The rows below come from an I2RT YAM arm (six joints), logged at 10 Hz.
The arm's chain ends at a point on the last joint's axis. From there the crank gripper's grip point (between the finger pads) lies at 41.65 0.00 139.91 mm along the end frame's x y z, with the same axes.
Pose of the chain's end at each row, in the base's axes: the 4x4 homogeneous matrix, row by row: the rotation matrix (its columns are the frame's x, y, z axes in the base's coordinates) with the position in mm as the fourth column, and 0 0 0 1 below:
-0.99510 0.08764 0.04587 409.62; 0.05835 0.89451 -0.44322 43.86; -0.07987 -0.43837 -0.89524 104.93; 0 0 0 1
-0.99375 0.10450 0.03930 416.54; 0.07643 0.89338 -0.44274 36.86; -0.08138 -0.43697 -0.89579 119.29; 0 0 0 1
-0.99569 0.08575 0.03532 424.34; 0.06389 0.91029 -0.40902 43.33; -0.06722 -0.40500 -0.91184 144.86; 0 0 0 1
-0.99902 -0.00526 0.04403 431.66; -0.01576 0.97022 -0.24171 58.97; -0.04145 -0.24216 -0.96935 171.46; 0 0 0 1
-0.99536 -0.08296 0.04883 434.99; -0.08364 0.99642 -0.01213 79.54; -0.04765 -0.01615 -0.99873 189.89; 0 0 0 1
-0.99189 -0.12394 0.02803 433.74; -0.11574 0.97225 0.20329 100.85; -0.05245 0.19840 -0.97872 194.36; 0 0 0 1
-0.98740 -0.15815 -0.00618 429.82; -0.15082 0.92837 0.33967 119.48; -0.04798 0.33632 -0.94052 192.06; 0 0 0 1
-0.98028 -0.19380 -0.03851 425.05; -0.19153 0.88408 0.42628 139.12; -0.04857 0.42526 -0.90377 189.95; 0 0 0 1
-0.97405 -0.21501 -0.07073 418.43; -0.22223 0.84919 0.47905 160.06; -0.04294 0.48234 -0.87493 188.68; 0 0 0 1
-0.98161 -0.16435 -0.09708 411.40; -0.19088 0.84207 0.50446 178.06; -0.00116 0.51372 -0.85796 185.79; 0 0 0 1
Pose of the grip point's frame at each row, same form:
-0.99510 0.08764 0.04587 374.59; 0.05835 0.89451 -0.44322 -15.72; -0.07987 -0.43837 -0.89524 -23.65; 0 0 0 1
-0.99375 0.10450 0.03930 380.65; 0.07643 0.89338 -0.44274 -21.90; -0.08138 -0.43697 -0.89579 -9.43; 0 0 0 1
-0.99569 0.08575 0.03532 387.81; 0.06389 0.91029 -0.40902 -11.23; -0.06722 -0.40500 -0.91184 14.48; 0 0 0 1
-0.99902 -0.00526 0.04403 396.21; -0.01576 0.97022 -0.24171 24.50; -0.04145 -0.24216 -0.96935 34.11; 0 0 0 1
-0.99536 -0.08296 0.04883 400.37; -0.08364 0.99642 -0.01213 74.36; -0.04765 -0.01615 -0.99873 48.17; 0 0 0 1
-0.99189 -0.12394 0.02803 396.35; -0.11574 0.97225 0.20329 124.47; -0.05245 0.19840 -0.97872 55.24; 0 0 0 1
-0.98740 -0.15815 -0.00618 387.83; -0.15082 0.92837 0.33967 160.72; -0.04798 0.33632 -0.94052 58.47; 0 0 0 1
-0.98028 -0.19380 -0.03851 378.83; -0.19153 0.88408 0.42628 190.78; -0.04857 0.42526 -0.90377 61.48; 0 0 0 1
-0.97405 -0.21501 -0.07073 367.96; -0.22223 0.84919 0.47905 217.83; -0.04294 0.48234 -0.87493 64.48; 0 0 0 1
-0.98161 -0.16435 -0.09708 356.93; -0.19088 0.84207 0.50446 240.69; -0.00116 0.51372 -0.85796 65.70; 0 0 0 1

